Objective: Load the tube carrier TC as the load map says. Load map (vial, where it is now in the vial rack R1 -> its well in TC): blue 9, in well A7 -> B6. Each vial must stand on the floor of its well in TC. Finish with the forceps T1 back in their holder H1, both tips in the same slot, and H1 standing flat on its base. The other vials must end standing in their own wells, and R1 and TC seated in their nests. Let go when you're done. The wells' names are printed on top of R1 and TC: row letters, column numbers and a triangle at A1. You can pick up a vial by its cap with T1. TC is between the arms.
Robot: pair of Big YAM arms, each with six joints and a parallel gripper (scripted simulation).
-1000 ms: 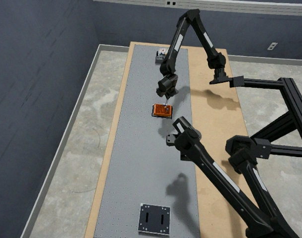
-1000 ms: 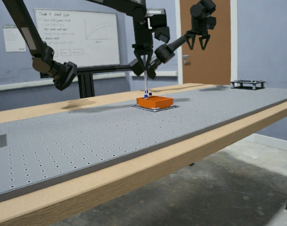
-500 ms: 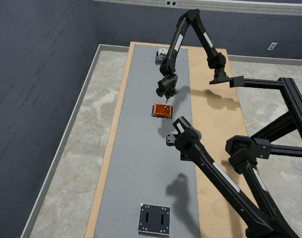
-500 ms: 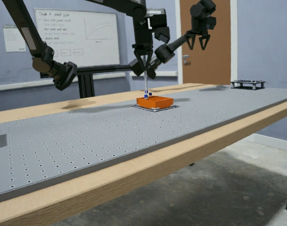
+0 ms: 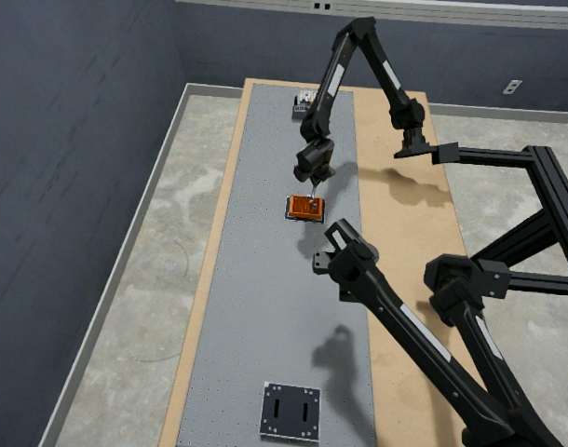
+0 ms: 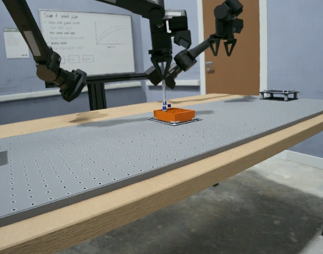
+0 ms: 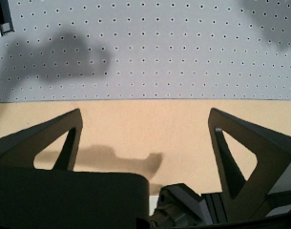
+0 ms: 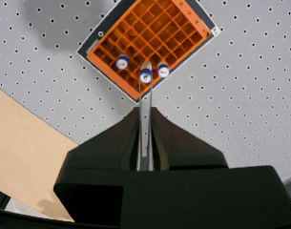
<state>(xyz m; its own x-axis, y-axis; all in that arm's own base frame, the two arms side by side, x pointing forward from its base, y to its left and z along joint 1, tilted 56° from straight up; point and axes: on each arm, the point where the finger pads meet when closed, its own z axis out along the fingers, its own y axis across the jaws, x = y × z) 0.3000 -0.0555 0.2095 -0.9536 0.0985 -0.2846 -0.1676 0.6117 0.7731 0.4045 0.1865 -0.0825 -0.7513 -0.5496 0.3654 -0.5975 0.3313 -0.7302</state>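
The orange tube carrier is 130 mm below my right hand, 20 mm to the left of it and 20 mm ahead of it. The rest, counted from my right hand: grey holder H1: 550 mm to the right, 140 mm below, 10 mm ahead.
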